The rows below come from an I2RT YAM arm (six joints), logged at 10 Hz.
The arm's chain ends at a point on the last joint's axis. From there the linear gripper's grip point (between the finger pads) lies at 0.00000 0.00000 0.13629 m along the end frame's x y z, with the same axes.
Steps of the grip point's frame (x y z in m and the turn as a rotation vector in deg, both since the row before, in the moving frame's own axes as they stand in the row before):
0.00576, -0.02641, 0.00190, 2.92, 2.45, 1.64
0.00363, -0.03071, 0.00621, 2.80, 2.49, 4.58
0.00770, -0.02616, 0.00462, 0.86, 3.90, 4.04
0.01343, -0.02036, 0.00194, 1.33, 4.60, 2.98
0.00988, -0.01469, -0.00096, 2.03, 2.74, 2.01
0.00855, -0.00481, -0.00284, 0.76, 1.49, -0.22
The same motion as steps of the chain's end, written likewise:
-0.00016, -0.01955, 0.00220, 2.92, 2.45, 1.64
-0.00255, -0.02430, 0.00650, 2.80, 2.49, 4.58
-0.00163, -0.02444, 0.00495, 0.86, 3.90, 4.04
0.00242, -0.01749, 0.00242, 1.33, 4.60, 2.98
0.00328, -0.00998, -0.00072, 2.03, 2.74, 2.01
0.00501, -0.00300, -0.00278, 0.76, 1.49, -0.22

